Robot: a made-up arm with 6 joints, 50 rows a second.
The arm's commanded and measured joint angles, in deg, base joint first. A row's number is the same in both.
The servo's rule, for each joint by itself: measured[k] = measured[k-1] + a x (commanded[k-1-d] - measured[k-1]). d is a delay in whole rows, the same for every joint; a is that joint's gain. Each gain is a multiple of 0.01, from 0.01 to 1. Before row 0 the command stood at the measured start. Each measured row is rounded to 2 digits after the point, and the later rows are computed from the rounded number. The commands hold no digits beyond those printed.
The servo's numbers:
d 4
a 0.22 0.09 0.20 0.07 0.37 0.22
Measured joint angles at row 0:
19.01 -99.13 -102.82 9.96 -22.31 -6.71
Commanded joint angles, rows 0 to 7:
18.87 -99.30 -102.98 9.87 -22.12 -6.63
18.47 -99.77 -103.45 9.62 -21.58 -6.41
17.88 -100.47 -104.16 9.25 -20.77 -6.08
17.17 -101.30 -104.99 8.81 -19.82 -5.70
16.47 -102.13 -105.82 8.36 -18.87 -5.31
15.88 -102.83 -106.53 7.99 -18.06 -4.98
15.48 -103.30 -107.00 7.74 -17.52 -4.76
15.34 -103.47 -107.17 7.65 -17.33 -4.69
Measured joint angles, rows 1 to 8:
19.01 -99.13 -102.82 9.96 -22.31 -6.71
19.01 -99.13 -102.82 9.96 -22.31 -6.71
19.01 -99.13 -102.82 9.96 -22.31 -6.71
19.01 -99.13 -102.82 9.96 -22.31 -6.71
18.98 -99.15 -102.85 9.95 -22.24 -6.69
18.87 -99.21 -102.97 9.93 -22.00 -6.63
18.65 -99.32 -103.21 9.88 -21.54 -6.51
18.32 -99.50 -103.57 9.81 -20.90 -6.33

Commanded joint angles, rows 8 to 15:
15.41 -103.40 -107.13 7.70 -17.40 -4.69
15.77 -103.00 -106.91 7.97 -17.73 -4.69
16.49 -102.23 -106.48 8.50 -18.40 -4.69
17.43 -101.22 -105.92 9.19 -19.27 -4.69
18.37 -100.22 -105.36 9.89 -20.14 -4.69
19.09 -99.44 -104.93 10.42 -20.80 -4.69
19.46 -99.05 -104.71 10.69 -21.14 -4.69
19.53 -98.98 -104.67 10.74 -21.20 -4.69
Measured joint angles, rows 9 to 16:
17.91 -99.74 -104.02 9.71 -20.15 -6.11
17.46 -100.02 -104.52 9.59 -19.38 -5.86
17.02 -100.32 -105.02 9.46 -18.69 -5.62
16.65 -100.60 -105.45 9.33 -18.19 -5.42
16.38 -100.85 -105.79 9.22 -17.90 -5.26
16.25 -101.04 -106.01 9.13 -17.84 -5.13
16.30 -101.15 -106.10 9.09 -18.05 -5.03
16.55 -101.16 -106.06 9.10 -18.50 -4.96

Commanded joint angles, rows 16 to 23:
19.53 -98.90 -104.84 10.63 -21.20 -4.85
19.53 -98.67 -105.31 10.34 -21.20 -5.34
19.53 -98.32 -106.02 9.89 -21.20 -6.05
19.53 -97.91 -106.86 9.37 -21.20 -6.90
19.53 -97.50 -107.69 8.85 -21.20 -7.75
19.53 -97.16 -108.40 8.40 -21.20 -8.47
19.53 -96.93 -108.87 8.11 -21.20 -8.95
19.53 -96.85 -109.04 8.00 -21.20 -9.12
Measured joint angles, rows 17 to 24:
16.95 -101.08 -105.92 9.16 -19.11 -4.90
17.42 -100.93 -105.72 9.25 -19.74 -4.85
17.87 -100.76 -105.52 9.35 -20.26 -4.81
18.24 -100.60 -105.35 9.45 -20.61 -4.78
18.52 -100.45 -105.25 9.53 -20.83 -4.80
18.74 -100.29 -105.26 9.59 -20.97 -4.92
18.91 -100.11 -105.41 9.61 -21.06 -5.17
19.05 -99.91 -105.70 9.59 -21.11 -5.55

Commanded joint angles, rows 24 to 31:
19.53 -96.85 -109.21 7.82 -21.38 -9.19
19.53 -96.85 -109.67 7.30 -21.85 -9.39
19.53 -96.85 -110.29 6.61 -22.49 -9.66
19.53 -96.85 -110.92 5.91 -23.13 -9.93
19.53 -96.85 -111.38 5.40 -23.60 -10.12
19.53 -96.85 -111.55 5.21 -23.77 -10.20
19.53 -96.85 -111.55 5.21 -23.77 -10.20
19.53 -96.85 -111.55 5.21 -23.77 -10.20
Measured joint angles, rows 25 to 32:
19.16 -99.69 -106.10 9.54 -21.14 -6.03
19.24 -99.46 -106.56 9.46 -21.16 -6.57
19.30 -99.23 -107.02 9.37 -21.17 -7.09
19.35 -99.02 -107.42 9.27 -21.18 -7.54
19.39 -98.82 -107.78 9.17 -21.25 -7.90
19.42 -98.64 -108.16 9.04 -21.47 -8.23
19.44 -98.48 -108.59 8.87 -21.85 -8.54
19.46 -98.33 -109.06 8.66 -22.32 -8.85

